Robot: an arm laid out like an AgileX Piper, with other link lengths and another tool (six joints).
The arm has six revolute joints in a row. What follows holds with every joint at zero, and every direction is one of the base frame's.
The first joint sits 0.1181 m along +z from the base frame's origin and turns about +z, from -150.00 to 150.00 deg.
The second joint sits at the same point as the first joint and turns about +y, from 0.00 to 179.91 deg.
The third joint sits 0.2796 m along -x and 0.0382 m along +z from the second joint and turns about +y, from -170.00 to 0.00 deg.
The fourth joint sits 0.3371 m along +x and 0.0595 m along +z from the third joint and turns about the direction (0.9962, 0, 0.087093), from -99.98 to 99.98 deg.
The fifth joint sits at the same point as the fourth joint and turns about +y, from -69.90 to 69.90 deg.
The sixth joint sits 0.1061 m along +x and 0.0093 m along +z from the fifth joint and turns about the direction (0.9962, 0, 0.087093), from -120.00 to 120.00 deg.
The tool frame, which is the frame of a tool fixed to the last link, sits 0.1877 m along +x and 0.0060 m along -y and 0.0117 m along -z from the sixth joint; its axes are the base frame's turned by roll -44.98, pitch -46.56 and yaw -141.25 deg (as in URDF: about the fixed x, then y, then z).
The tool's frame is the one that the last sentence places.
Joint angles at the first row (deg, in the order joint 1, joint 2, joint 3, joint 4, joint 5, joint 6):
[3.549, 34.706, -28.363, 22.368, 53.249, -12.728]
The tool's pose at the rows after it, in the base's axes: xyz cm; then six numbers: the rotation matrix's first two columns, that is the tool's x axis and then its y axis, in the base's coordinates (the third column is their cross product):
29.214 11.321 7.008 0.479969 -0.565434 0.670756 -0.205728 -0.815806 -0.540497
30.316 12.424 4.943 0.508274 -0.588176 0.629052 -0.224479 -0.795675 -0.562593
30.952 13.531 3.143 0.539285 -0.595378 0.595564 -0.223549 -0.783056 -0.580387
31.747 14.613 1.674 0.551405 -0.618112 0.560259 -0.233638 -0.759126 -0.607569
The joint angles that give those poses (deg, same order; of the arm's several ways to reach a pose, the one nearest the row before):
[3.549, 42.220, -28.362, 26.905, 48.737, -16.170]
[3.548, 48.823, -28.363, 31.744, 45.205, -20.007]
[3.550, 54.401, -28.403, 36.971, 42.928, -25.367]
[3.550, 59.409, -28.403, 42.970, 40.493, -30.492]

